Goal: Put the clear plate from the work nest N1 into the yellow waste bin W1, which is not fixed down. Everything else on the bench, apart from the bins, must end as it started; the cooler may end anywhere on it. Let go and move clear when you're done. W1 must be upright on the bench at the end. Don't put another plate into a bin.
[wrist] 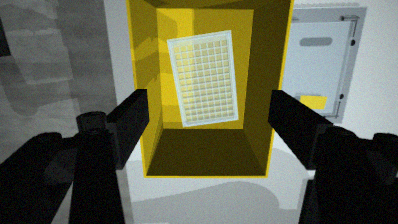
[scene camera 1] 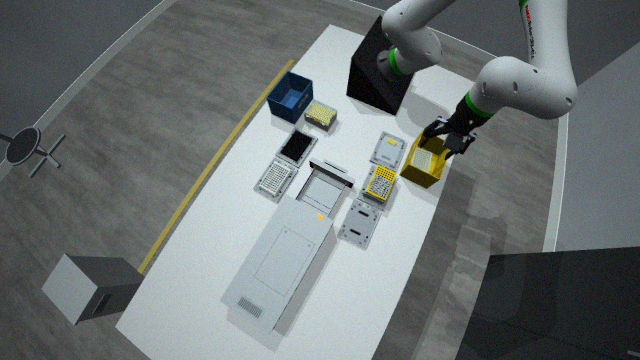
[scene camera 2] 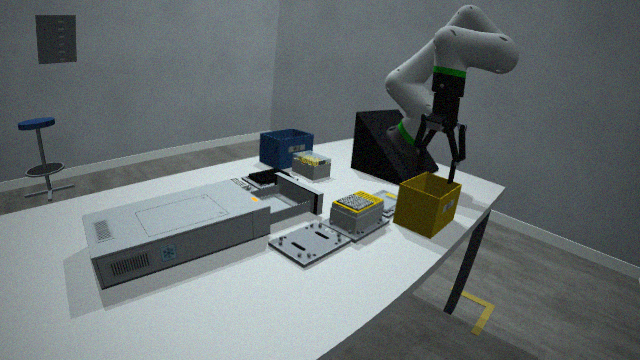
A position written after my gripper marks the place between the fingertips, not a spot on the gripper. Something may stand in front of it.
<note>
In view: my gripper (scene camera 2: 434, 177), a clear plate (wrist: 197, 61), a yellow-topped box (scene camera 2: 357, 211), a blue bin (scene camera 1: 285, 101), a yellow waste bin (scene camera 2: 425, 214), a drawer (scene camera 2: 288, 197) and a grey fixture plate (scene camera 2: 313, 243).
The yellow-topped box also shows in scene camera 1 (scene camera 1: 379, 185). The blue bin also shows in scene camera 2 (scene camera 2: 276, 147). The yellow waste bin shows as well in the wrist view (wrist: 242, 148) and in scene camera 1 (scene camera 1: 434, 145). Scene camera 2 does not show the clear plate, which is hidden by the yellow waste bin. The wrist view misses the yellow-topped box: it is out of frame.
</note>
